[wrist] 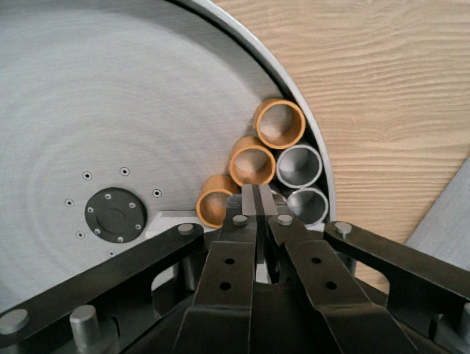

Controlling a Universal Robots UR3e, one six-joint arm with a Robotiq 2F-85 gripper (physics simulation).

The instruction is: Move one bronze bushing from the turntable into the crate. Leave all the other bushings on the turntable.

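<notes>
My gripper (254, 201) is shut with its fingertips together and nothing visible between them. It hangs over the bushing group on the turntable (125, 100). Three bronze bushings stand upright in a slanting row: one (259, 117) near the rim, one (243, 144) in the middle, just ahead of the fingertips, and one (218, 183) at lower left, partly covered by the left finger. Two grey bushings (311, 175) (318, 212) stand between them and the rim. A third grey bushing is mostly hidden behind the fingertips. The crate cannot be made out in the wrist view.
The turntable's raised rim (300, 100) curves around the bushings on the right. A pale straight bar (167, 220) runs below them, partly hidden by my gripper. A dark round hub (116, 215) is at left. Wooden table (390, 100) lies outside the rim, with a grey surface (450, 215) at far right.
</notes>
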